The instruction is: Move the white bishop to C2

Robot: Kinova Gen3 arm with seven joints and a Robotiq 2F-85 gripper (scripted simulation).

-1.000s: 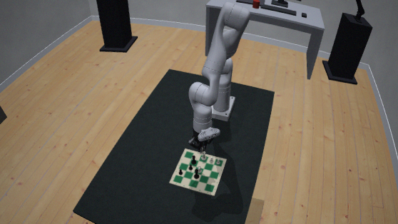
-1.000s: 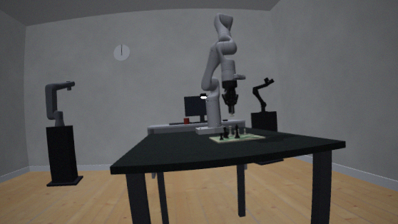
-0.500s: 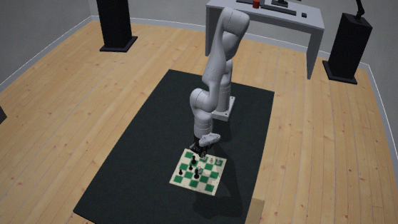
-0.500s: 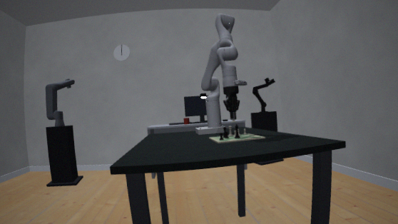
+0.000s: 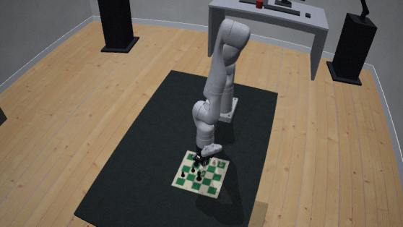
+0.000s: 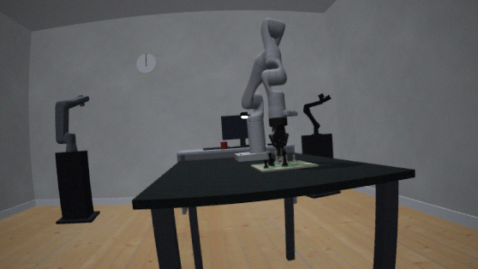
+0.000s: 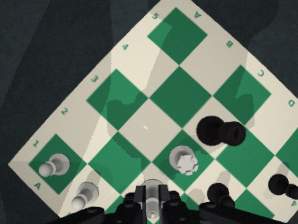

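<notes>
Now: hand 30 mm short of the green-and-cream chessboard, 10 mm to the left of it and 50 mm above it. From my hand the other things lie so: black chess piece 70 mm ahead, 10 mm to the right, 20 mm below.
</notes>
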